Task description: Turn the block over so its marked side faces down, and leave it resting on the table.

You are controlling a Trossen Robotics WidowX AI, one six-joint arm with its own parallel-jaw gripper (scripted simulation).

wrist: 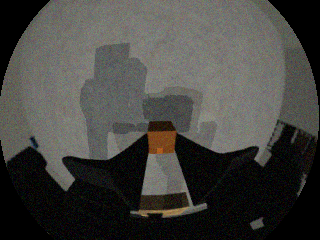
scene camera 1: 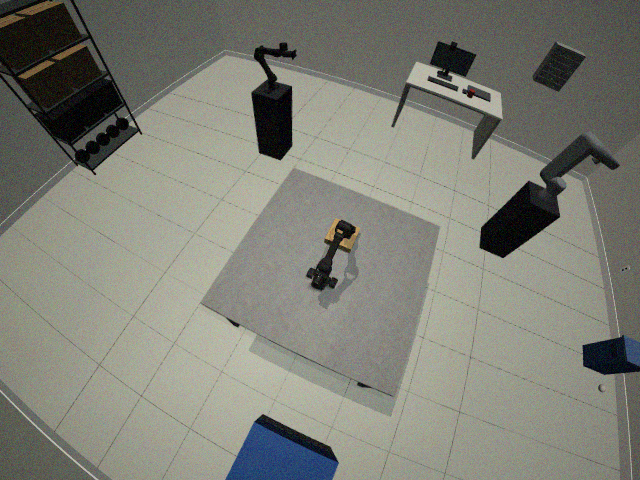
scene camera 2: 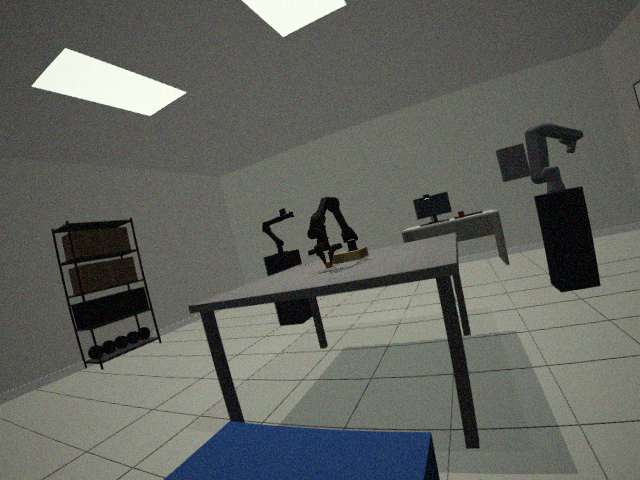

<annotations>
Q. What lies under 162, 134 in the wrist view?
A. An orange block.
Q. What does the gripper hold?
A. An orange block.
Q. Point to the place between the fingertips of the gripper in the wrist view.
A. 161, 136
</annotations>
